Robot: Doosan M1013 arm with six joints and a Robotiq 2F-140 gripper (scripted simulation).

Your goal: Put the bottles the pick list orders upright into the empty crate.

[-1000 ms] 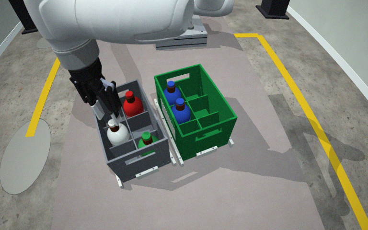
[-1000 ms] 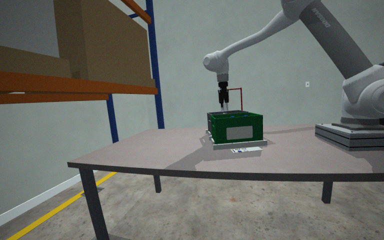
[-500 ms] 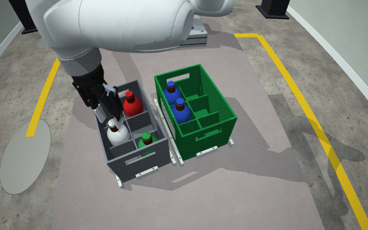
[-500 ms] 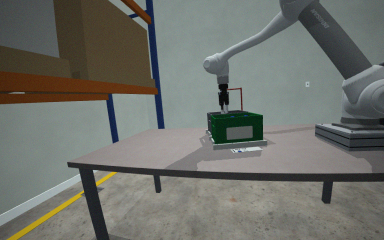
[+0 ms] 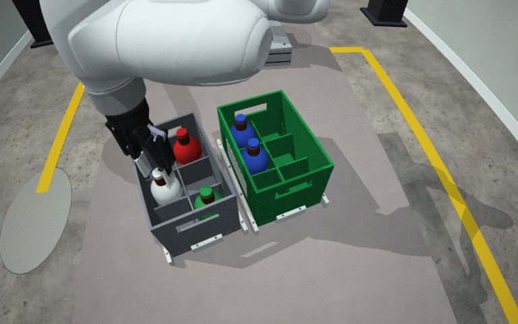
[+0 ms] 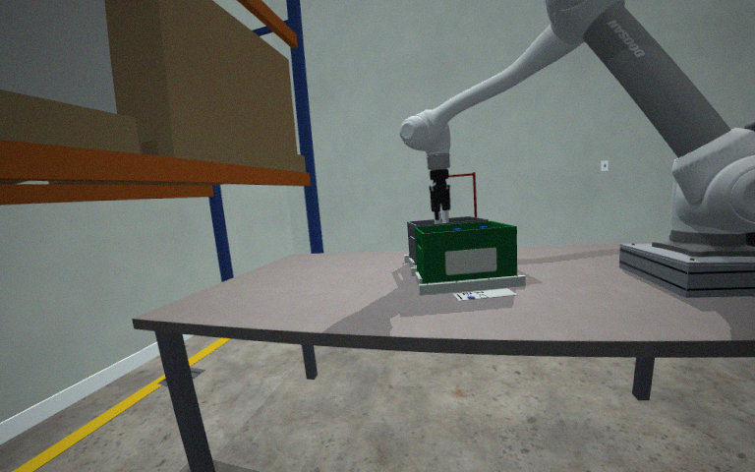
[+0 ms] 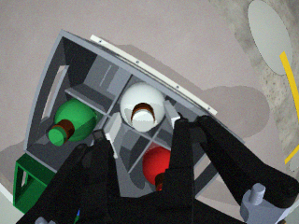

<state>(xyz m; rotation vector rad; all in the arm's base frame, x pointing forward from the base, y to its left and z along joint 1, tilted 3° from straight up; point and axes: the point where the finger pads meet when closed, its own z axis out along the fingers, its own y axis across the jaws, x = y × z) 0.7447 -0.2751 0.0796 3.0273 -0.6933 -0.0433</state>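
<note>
My hand is 90 mm above the white-label bottle. From my hand the other things lie so: grey crate: 90 mm below, 40 mm to the left, 10 mm behind; green bottle: 110 mm to the left, 90 mm below, 60 mm ahead; red-label bottle: 120 mm behind, 90 mm below, 50 mm to the left.
</note>
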